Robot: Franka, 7 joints.
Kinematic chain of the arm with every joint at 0, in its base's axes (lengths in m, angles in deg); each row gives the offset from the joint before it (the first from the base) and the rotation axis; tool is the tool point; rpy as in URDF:
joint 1: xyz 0 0 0.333 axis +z
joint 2: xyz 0 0 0 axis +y
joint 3: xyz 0 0 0.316 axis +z
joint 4: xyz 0.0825 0 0 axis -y
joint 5: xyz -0.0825 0 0.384 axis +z
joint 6: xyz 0 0 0 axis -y
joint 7: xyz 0.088 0 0 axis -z
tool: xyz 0 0 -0.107 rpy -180 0 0
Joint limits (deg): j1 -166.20..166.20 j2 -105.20..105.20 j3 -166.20..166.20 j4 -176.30..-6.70 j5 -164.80..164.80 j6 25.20..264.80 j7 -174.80..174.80
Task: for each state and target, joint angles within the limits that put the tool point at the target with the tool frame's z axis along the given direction. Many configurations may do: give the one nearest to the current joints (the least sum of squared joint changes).
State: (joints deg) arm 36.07 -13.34 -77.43 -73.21 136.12 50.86 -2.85
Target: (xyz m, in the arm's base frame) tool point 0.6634 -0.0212 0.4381 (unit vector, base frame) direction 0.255 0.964 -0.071
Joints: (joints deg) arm 39.23 38.68 -65.66 -97.72 115.63 71.73 -2.85
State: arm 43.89 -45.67 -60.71 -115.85 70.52 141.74 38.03
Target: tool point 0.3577 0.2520 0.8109 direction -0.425 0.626 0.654
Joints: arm 97.73 -37.59 -47.42 -107.91 103.39 109.52 38.03
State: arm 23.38 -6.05 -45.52 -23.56 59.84 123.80 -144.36
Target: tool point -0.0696 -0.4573 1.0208 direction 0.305 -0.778 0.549
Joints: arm 18.18 -14.59 -86.17 -52.97 53.65 170.87 -144.36
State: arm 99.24 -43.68 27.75 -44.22 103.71 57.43 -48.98
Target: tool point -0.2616 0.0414 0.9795 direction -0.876 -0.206 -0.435
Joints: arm 79.00 -43.19 16.58 -79.19 89.69 71.58 -48.98
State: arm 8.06 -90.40 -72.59 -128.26 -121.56 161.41 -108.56
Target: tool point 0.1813 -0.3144 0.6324 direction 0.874 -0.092 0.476
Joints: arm 37.40 -96.87 -59.42 -132.50 -122.67 182.31 -108.56
